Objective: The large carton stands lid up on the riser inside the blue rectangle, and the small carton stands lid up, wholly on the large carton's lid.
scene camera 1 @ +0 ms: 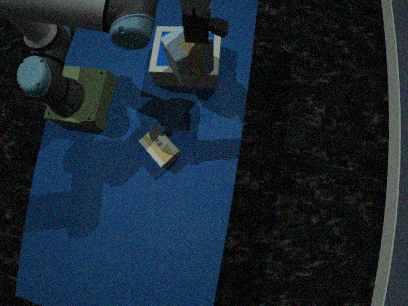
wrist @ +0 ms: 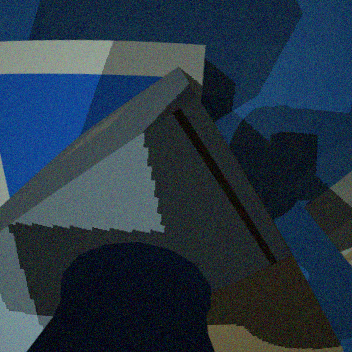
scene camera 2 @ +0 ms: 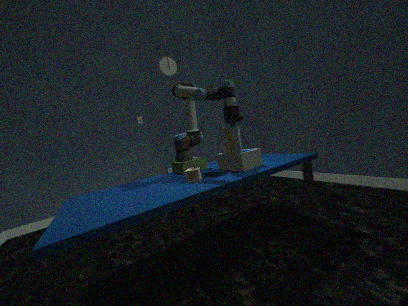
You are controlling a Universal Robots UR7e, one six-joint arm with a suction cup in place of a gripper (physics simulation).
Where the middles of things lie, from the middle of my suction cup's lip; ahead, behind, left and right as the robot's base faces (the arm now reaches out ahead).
I see the small carton [scene camera 1: 163, 151] 290 mm to the right of my suction cup, 270 mm below it and 120 mm behind it. From my suction cup the other things lie so: large carton [scene camera 1: 189, 61] 100 mm below, 30 mm behind, 10 mm to the right; then riser [scene camera 1: 159, 69] 240 mm below, 70 mm to the left, 60 mm behind.
